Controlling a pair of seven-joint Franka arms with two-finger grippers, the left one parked.
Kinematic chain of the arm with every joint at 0, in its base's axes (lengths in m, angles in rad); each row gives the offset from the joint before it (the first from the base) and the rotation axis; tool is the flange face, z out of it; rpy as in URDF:
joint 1: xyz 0 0 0.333 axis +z
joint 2: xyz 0 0 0 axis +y
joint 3: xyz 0 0 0.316 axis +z
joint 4: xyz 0.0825 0 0 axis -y
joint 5: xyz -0.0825 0 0.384 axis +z
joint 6: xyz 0 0 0 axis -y
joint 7: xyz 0.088 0 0 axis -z
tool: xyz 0 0 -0.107 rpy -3.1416 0 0
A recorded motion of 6 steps. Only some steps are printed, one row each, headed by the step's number.
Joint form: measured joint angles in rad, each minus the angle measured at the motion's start. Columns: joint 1, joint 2, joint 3, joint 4, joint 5, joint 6, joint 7.
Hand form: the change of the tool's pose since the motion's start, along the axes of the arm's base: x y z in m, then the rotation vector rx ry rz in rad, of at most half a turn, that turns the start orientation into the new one. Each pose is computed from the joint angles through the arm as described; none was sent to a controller.
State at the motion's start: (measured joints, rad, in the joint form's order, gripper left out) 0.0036 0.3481 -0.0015 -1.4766 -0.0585 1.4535 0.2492
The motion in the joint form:
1: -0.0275 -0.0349 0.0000 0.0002 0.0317 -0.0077 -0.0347
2: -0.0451 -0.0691 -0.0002 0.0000 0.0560 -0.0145 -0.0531
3: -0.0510 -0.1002 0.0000 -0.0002 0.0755 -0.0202 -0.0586
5: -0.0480 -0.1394 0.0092 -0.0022 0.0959 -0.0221 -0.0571
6: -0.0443 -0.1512 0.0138 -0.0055 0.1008 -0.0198 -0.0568
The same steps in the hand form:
1: -0.0059 -0.0133 0.0212 0.0426 -0.0264 -0.0028
2: -0.0123 -0.0211 0.0416 0.0714 -0.0544 -0.0079
3: -0.0185 -0.0220 0.0601 0.0912 -0.0806 -0.0112
5: -0.0261 -0.0125 0.0827 0.1120 -0.1163 -0.0026
6: -0.0283 -0.0071 0.0884 0.1176 -0.1269 0.0050

